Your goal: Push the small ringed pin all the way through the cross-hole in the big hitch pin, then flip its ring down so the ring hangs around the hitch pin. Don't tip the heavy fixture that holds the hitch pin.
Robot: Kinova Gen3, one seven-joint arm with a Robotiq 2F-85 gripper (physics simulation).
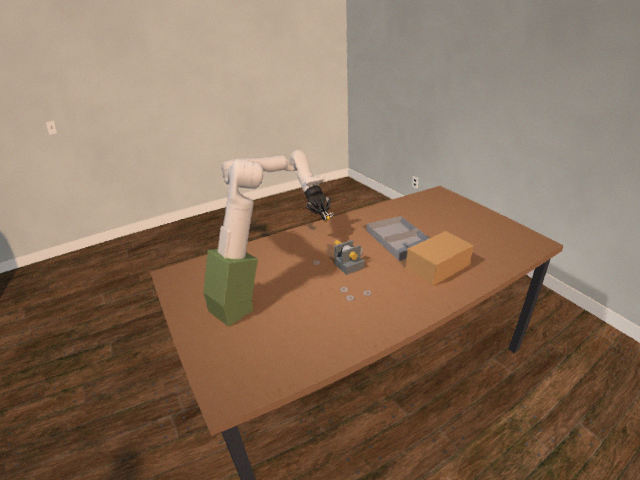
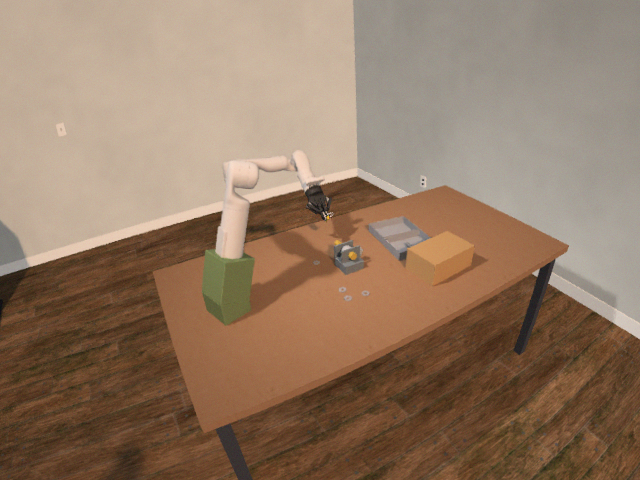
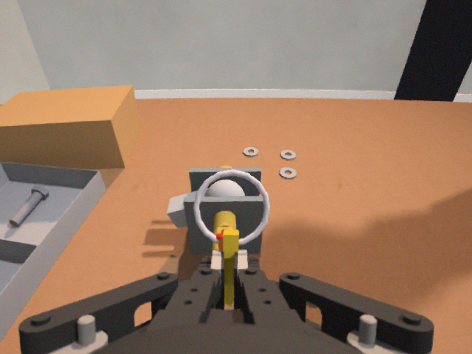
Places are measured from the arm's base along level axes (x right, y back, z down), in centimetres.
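Where they show: gripper, fingertip midpoint: [image 1: 327,219] [image 2: 327,219] [image 3: 229,265]; arm's base, link origin: [image 1: 232,254] [image 2: 230,254].
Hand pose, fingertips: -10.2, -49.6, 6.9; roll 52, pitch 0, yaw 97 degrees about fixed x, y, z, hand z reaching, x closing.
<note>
Things, the pixels of their top centre, and the offset from my fingertips, as dx, dy, dz. Level surfaces: height alone.
- grey fixture, top centre: [image 3: 212,190] [image 2: 348,243] [image 1: 348,243] +13.9, -0.5, +6.0
- yellow-ended hitch pin, top centre: [image 3: 225,192] [image 2: 347,248] [image 1: 347,248] +14.9, +1.0, +7.4
- grey divided tray, top centre: [image 2: 401,232] [image 1: 400,232] +15.0, -31.8, +11.4
- bolt, top centre: [image 3: 24,199] +23.1, -29.6, +13.0
- orange box, top centre: [image 3: 58,104] [image 2: 441,246] [image 1: 441,246] +41.7, -28.3, +5.6
- brown table, surface height: dz +15.6
The small ringed pin [image 3: 230,243] [image 1: 328,217] [image 2: 328,217] is yellow, with a red spot and an upright light ring at its head. My gripper [image 3: 229,265] [image 1: 325,213] [image 2: 325,213] is shut on it and holds it in the air, apart from the fixture. The grey fixture [image 3: 200,240] [image 1: 350,266] [image 2: 349,266] stands upright on the table, below and beyond the gripper. The yellow-ended hitch pin [image 3: 225,220] [image 1: 353,255] [image 2: 352,255] lies through its two plates, with a whitish rounded part between them. The cross-hole cannot be made out.
A grey divided tray [image 1: 384,243] [image 2: 385,243] [image 3: 90,200] with a bolt [image 3: 29,206] lies beside the fixture. An orange box [image 1: 439,256] [image 2: 439,257] [image 3: 60,130] stands close to the tray. Several small washers lie on the brown table [image 1: 289,330] [image 2: 289,330] [image 3: 360,135].
</note>
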